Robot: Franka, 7 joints.
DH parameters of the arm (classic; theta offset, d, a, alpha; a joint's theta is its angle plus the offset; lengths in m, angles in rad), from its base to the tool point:
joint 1: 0 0.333 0 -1.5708
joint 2: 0 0 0 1.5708
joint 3: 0 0.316 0.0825 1.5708
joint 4: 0 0 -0.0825 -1.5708
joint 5: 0 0.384 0 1.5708
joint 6: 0 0 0.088 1.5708
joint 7: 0 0.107 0 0
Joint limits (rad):
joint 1: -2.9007..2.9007
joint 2: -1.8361..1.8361
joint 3: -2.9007..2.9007
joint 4: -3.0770..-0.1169
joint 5: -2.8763..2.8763
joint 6: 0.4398..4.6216
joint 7: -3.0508..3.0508
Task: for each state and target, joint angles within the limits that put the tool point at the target. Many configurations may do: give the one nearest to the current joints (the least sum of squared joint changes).
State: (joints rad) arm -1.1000 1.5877 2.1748 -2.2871 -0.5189 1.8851 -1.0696
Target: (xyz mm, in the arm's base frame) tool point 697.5 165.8 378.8
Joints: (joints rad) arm -0.7160 1.7652 1.8161 -1.5080 -0.5786 2.1899 -1.0696
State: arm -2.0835 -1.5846 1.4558 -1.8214 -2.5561 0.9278 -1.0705
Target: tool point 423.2 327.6 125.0
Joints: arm -1.4804 -1.7547 2.0355 -2.0812 -2.6062 0.5338 -1.0705
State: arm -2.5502 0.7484 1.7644 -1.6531 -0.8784 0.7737 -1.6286
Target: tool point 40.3 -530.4 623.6
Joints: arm -2.5919 0.7055 1.8193 -1.4120 -0.9522 0.8706 -1.6286
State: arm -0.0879 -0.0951 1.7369 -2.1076 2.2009 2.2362 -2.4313
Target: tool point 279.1 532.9 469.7
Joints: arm -0.2120 0.2494 1.3360 -2.0260 2.2212 2.3054 -2.4313
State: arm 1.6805 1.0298 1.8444 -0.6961 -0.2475 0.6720 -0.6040
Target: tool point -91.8 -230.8 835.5
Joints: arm 2.1421 0.4678 2.6258 -1.2314 -0.0029 0.4842 -0.6040
